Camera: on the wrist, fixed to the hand. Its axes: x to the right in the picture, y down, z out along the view.
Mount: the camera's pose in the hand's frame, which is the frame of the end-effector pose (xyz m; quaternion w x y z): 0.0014 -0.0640 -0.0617 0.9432 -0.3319 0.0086 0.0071
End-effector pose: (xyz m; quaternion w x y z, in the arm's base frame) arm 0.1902 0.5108 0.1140 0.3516 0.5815 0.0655 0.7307
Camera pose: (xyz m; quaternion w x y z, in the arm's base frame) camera 0.1628 0.5786 0.0634 0.5189 0.4260 -0.1819 0.7185
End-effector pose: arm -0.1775 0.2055 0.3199 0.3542 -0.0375 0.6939 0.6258
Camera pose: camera -0.1743 0.1371 0.2632 0.3112 -0.1534 0.4501 0.8228
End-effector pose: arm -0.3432 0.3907 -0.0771 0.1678 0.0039 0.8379 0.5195
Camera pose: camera -0.3514 0.3079 -0.1084 0.1487 -0.0505 0.6193 0.7693
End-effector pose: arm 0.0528 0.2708 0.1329 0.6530 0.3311 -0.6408 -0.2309
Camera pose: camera 0.1218 0.2351 0.0897 0.7330 0.0930 -0.5245 -0.4230
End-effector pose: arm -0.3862 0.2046 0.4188 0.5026 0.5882 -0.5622 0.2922
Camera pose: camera -0.3111 0.2520 0.4233 0.6721 0.3815 -0.6271 0.0976
